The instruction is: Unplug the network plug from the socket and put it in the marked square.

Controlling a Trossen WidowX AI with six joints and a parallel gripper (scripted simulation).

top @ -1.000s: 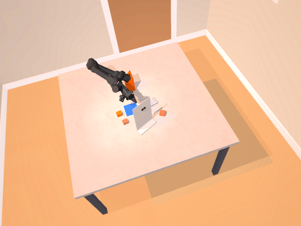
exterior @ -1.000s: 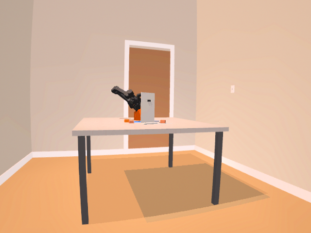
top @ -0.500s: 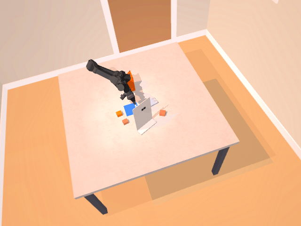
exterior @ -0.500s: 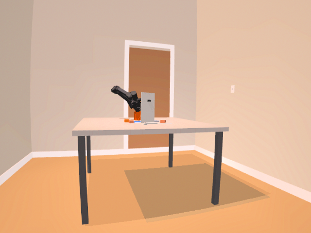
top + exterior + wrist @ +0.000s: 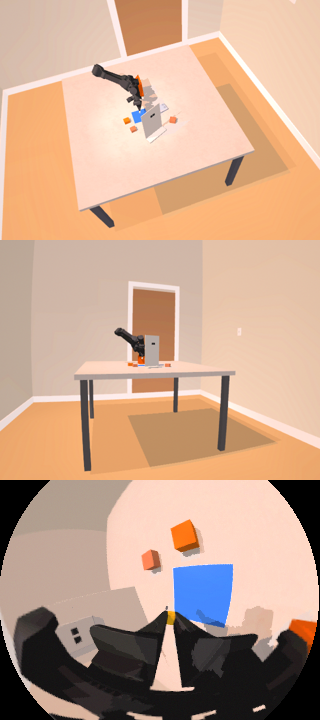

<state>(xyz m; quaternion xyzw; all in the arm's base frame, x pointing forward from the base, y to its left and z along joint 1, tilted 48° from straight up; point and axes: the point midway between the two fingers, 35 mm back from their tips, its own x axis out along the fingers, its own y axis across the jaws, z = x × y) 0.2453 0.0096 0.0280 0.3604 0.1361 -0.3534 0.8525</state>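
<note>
My gripper tip is now 90 mm above the blue marked square, 10 mm to the left of it and 10 mm past it. The rest, counted from my gripper tip: white upright panel 180 mm ahead, 90 mm to the left, 50 mm above; plug right at my gripper tip; flat grey piece 170 mm to the left, 80 mm below, 40 mm behind.
</note>
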